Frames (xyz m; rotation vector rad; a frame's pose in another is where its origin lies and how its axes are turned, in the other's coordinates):
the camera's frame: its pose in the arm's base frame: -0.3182 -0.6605 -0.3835 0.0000 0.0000 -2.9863
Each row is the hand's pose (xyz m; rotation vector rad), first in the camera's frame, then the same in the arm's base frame.
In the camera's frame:
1: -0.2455 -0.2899 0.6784 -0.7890 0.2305 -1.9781
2: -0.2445 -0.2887 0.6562 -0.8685 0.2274 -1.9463
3: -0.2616 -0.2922 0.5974 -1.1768 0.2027 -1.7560
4: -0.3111 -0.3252 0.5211 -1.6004 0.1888 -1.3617
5: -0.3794 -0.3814 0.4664 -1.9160 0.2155 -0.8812
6: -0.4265 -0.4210 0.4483 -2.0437 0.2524 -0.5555
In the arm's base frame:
1: -0.1205 -0.3361 0.2949 -0.1498 -0.7147 1.1722
2: -0.1213 -0.3375 0.2727 -0.1422 -0.7886 1.1746
3: -0.1049 -0.3314 0.2139 -0.1022 -1.0967 1.2155
4: -0.0611 -0.2911 0.1376 -0.0633 -1.5907 1.2828
5: -0.0024 -0.2250 0.0829 -0.0715 -2.0804 1.3527
6: 0.0381 -0.1786 0.0648 -0.1074 -2.3733 1.4039

